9 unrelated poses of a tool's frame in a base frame.
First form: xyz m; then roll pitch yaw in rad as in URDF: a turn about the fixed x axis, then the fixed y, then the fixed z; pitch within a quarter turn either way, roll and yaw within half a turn.
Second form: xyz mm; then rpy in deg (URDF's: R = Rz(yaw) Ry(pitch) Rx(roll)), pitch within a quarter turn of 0, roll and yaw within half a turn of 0. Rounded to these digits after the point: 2 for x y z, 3 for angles.
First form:
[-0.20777 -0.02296 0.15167 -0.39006 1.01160 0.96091]
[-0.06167 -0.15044 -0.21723 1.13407 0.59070 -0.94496]
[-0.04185 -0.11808 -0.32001 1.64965 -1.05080 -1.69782]
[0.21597 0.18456 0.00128 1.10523 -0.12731 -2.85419]
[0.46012 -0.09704 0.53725 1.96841 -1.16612 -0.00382]
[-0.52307 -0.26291 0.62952 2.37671 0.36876 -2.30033]
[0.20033 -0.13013 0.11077 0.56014 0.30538 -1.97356]
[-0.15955 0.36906 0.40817 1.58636 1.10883 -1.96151]
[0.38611 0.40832 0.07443 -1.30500 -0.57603 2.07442]
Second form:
[-207.77 -22.96 151.67 -22.349 57.960 55.056]
[-61.67 -150.44 -217.23 64.977 33.845 -54.142]
[-41.85 -118.08 -320.01 94.518 -60.206 -97.278]
[215.97 184.56 1.28 63.325 -7.294 -163.533]
[460.12 -97.04 537.25 112.782 -66.814 -0.219]
[-523.07 -262.91 629.52 136.175 21.128 -131.799]
[200.33 -130.13 110.77 32.094 17.497 -113.077]
[-159.55 369.06 408.17 90.892 63.531 -112.386]
[386.11 408.32 74.43 -74.771 -33.004 118.856]

